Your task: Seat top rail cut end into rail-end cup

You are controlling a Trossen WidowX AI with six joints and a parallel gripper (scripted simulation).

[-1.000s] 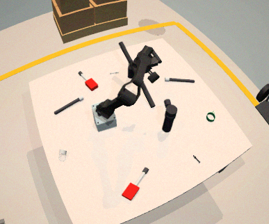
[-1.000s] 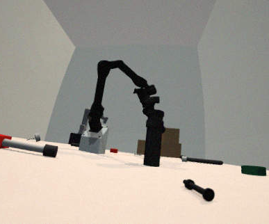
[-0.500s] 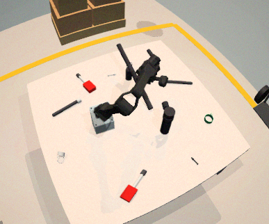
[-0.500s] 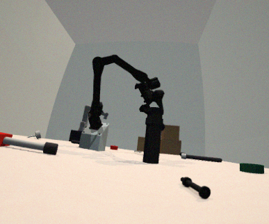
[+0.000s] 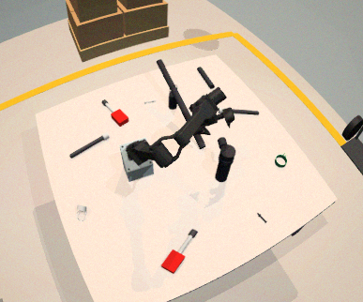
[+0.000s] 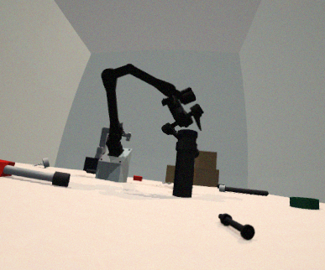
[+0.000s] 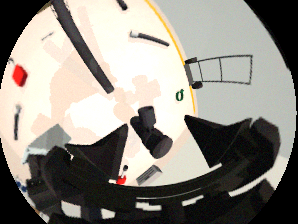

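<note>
The rail-end cup is 1 cm ahead of my gripper tip, 3 cm to the right of it and 7 cm below it. The rest, counted from my gripper tip: small bolt: 9 cm ahead, 38 cm to the right, 21 cm below; then short black tube: 21 cm ahead, 58 cm to the left, 20 cm below; then loop-cap post: 7 cm behind, 41 cm to the left, 12 cm below.
</note>
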